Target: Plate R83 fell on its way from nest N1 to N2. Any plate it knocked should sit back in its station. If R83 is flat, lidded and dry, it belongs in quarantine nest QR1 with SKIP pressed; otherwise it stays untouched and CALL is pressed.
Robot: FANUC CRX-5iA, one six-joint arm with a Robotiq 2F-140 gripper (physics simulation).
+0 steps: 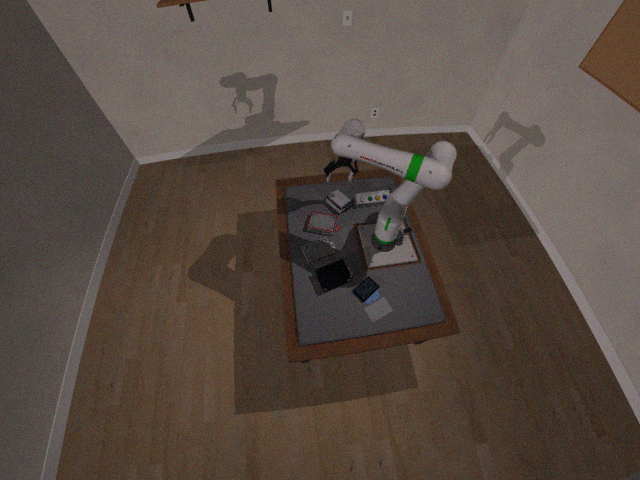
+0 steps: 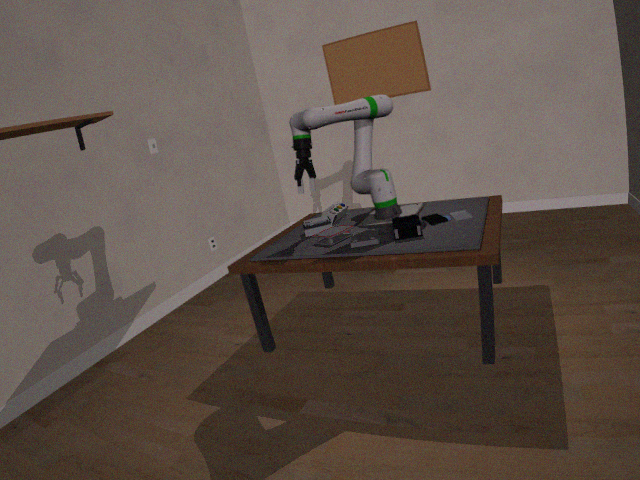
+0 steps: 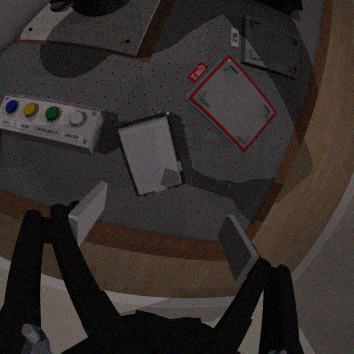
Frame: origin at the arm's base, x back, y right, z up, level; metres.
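Seen in the pictures: gripper, fingertip midpoint: (image 1: 338,180) (image 2: 307,192) (image 3: 165,211); arm's base at its link origin: (image 1: 383,241) (image 2: 388,215).
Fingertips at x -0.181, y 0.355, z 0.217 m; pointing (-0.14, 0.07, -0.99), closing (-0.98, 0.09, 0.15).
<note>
Offsets run from my fingertips to a thing's middle. "pt": to the spot under its first point.
My gripper (image 1: 339,178) (image 2: 306,188) (image 3: 165,211) is open and empty, high above the table's end. A pale-topped, dark-edged box @(dx +0.009, dy -0.010, dz -0.155 m) (image 1: 339,199) (image 2: 316,221) (image 3: 150,156) stands ahead of it. The red-outlined nest QR1 @(dx -0.141, dy -0.138, dz -0.194 m) (image 1: 322,222) (image 3: 232,107) is bare. A grey nest @(dx -0.218, dy -0.307, dz -0.203 m) (image 1: 316,251) (image 2: 364,240) (image 3: 274,47), labelled apparently N2, lies beyond it in shadow and looks bare. The button panel @(dx +0.225, dy -0.050, dz -0.175 m) (image 1: 373,203) (image 3: 47,128) has blue, yellow, green and white buttons. A dark plate-like piece @(dx -0.031, dy -0.610, dz -0.210 m) (image 1: 366,289) (image 2: 435,219) lies partly over something blue. I cannot tell which piece is R83, nor its lid or wetness.
A black box @(dx -0.181, dy -0.493, dz -0.186 m) (image 1: 333,274) (image 2: 407,228) stands past the grey nest. A pale flat square @(pt dx -0.011, dy -0.741, dz -0.210 m) (image 1: 378,310) (image 2: 461,214) lies near the dark piece. The arm stands on a white, wood-edged base board (image 1: 393,259) (image 3: 112,40). A corkboard (image 2: 377,62) hangs on the wall.
</note>
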